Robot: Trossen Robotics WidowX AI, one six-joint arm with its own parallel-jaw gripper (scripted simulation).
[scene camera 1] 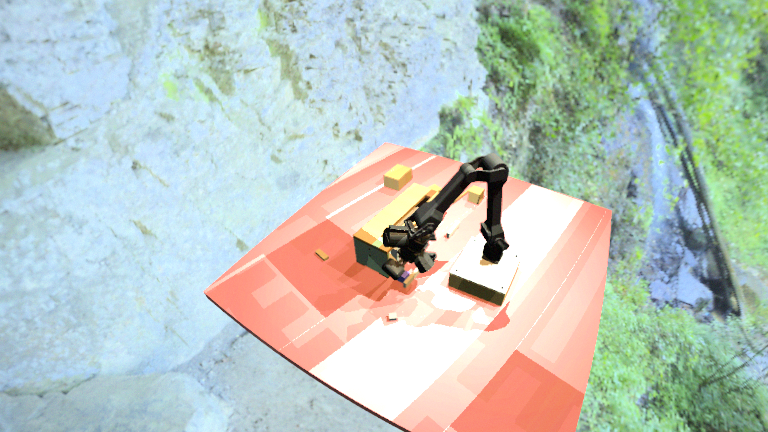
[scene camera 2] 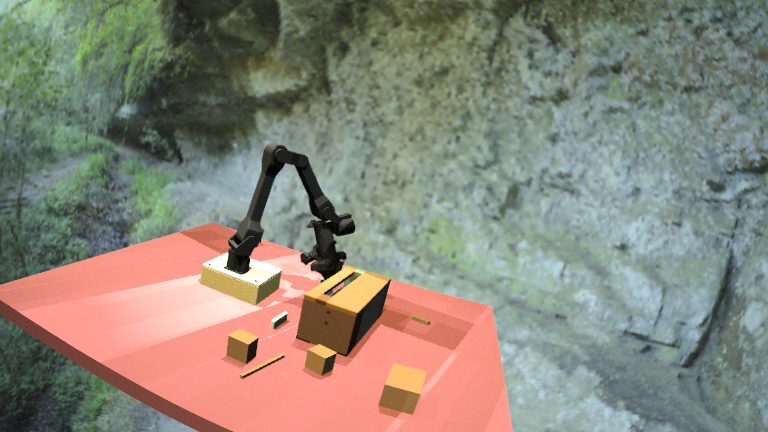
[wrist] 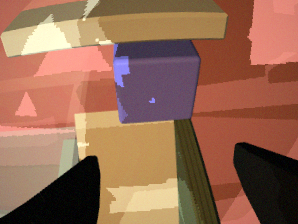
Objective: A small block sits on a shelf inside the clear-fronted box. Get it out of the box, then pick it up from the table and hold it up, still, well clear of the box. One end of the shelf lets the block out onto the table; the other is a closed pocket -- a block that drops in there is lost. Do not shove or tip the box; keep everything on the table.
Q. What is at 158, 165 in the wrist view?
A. A box.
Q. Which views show the box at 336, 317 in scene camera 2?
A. Scene camera 1, scene camera 2 and the wrist view: all of them.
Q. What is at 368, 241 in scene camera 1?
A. A box.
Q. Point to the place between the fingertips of my gripper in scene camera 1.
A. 397, 267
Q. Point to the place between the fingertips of my gripper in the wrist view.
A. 168, 160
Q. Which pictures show my gripper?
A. Scene camera 1, scene camera 2 and the wrist view: all of them.
